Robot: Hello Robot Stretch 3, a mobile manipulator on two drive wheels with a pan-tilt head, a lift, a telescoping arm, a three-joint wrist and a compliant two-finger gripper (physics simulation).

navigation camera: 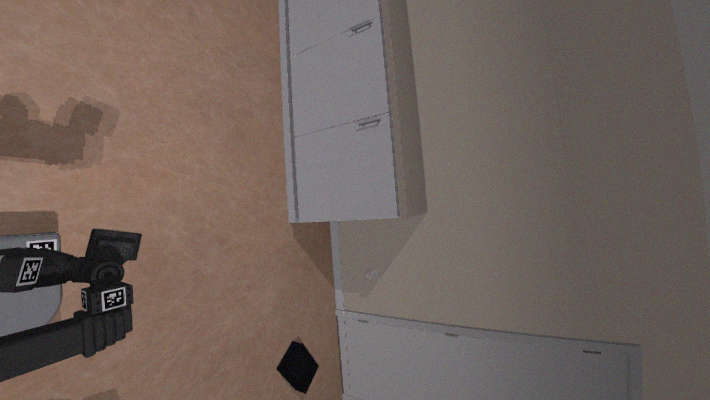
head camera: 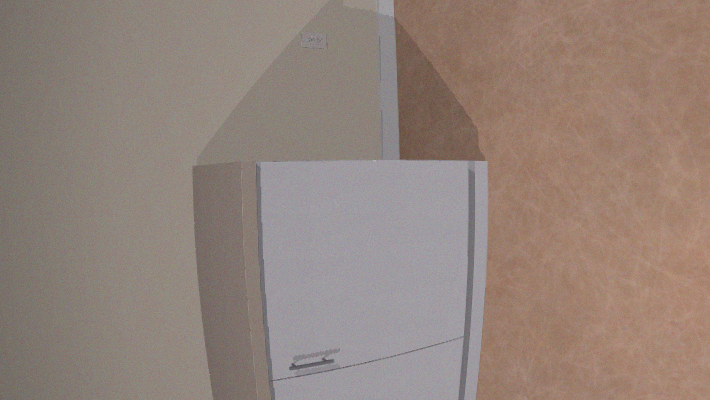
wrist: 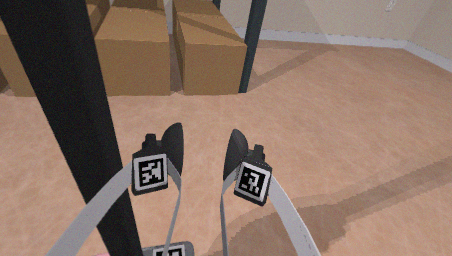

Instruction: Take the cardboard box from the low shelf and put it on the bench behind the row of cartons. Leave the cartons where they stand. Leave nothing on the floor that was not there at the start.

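Frame: origin at the robot's base, x ahead, y left, z up, level; millimetres.
Where they show: gripper, between the fingertips: (wrist: 205,144).
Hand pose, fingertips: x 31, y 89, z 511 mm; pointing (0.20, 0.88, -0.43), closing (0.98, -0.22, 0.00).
Things, the pixels of their top centre, and the offset from my fingertips. "spot": a spot on its surface instead.
- white cabinet, a spot on its surface: (head camera: 365,250) (navigation camera: 346,179) spot: 224 mm ahead, 1357 mm right, 36 mm up
- black diamond-shaped thing, centre of its top: (navigation camera: 304,369) 1063 mm back, 1373 mm right, 411 mm down
My gripper (wrist: 205,144) is open in the wrist view, its two dark fingertips apart above the floor with no object between them. Several brown cardboard boxes stand on the floor at the upper left of the wrist view, beyond the fingertips. The rightmost box (wrist: 212,67) is beside a middle box (wrist: 132,65), and another box (wrist: 19,65) shows partly behind a black bar. I cannot tell whether any of these is the task's box or one of the cartons. The low shelf and the bench top cannot be made out in these views.
A dark post (wrist: 253,45) stands right of the boxes. A thick black bar (wrist: 65,100) crosses the wrist view's left. A white cabinet (head camera: 365,250) (navigation camera: 345,175) stands against the wall. Another white unit (navigation camera: 480,365) and a black diamond-shaped thing (navigation camera: 298,366) show in the navigation view.
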